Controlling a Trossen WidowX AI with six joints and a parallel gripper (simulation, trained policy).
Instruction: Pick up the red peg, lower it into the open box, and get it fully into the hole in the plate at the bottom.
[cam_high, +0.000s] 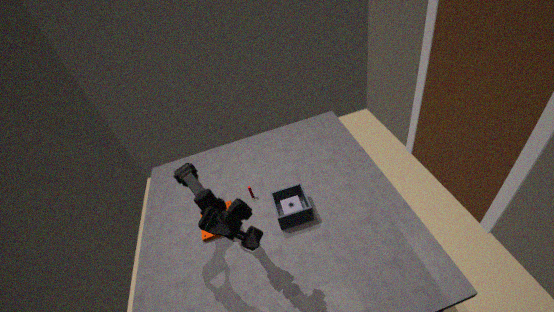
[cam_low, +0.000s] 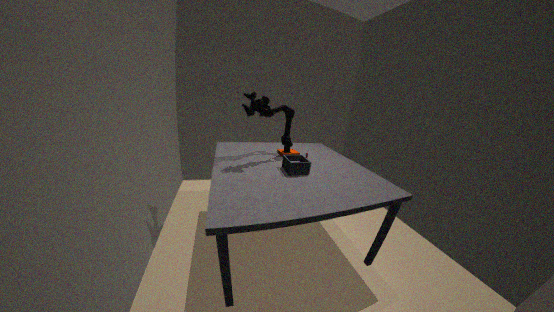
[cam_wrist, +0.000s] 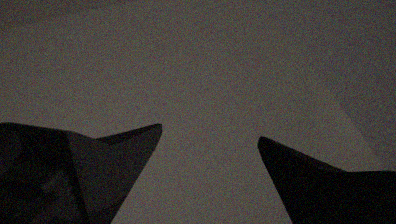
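The red peg lies 80 mm ahead of my gripper tip, 560 mm to the left of it and 450 mm below it. Also, from my gripper tip: plate: 230 mm ahead, 360 mm to the left, 440 mm below; dark box: 230 mm ahead, 360 mm to the left, 460 mm below.
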